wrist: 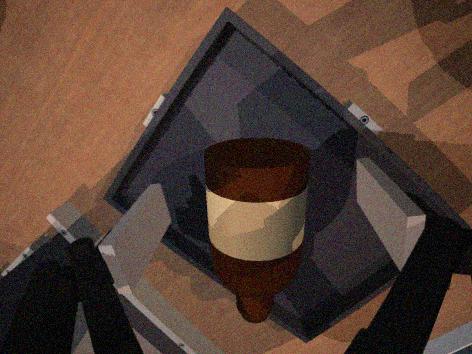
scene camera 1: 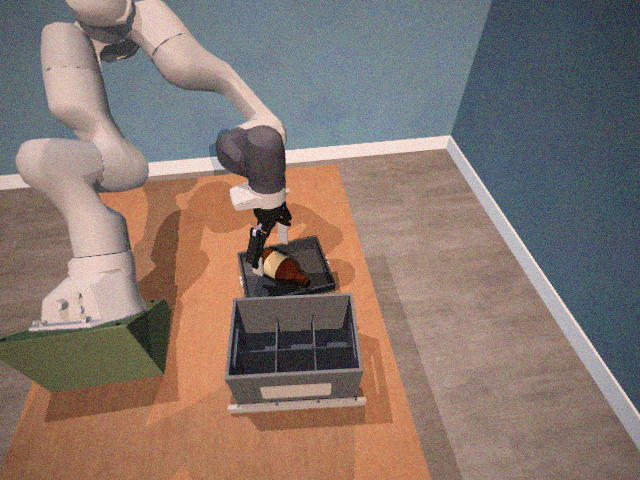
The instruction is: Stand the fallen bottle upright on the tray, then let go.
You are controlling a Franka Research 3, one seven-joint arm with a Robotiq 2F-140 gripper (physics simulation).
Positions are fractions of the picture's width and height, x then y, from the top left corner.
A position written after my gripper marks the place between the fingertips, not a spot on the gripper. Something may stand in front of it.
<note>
I see my gripper (scene camera 1: 0.42,0.54) and a brown bottle (scene camera 1: 0.44,0.56).
The brown bottle is seen too in the wrist view (wrist: 0.54,0.53). My gripper shows as well in the wrist view (wrist: 0.55,0.54).
</note>
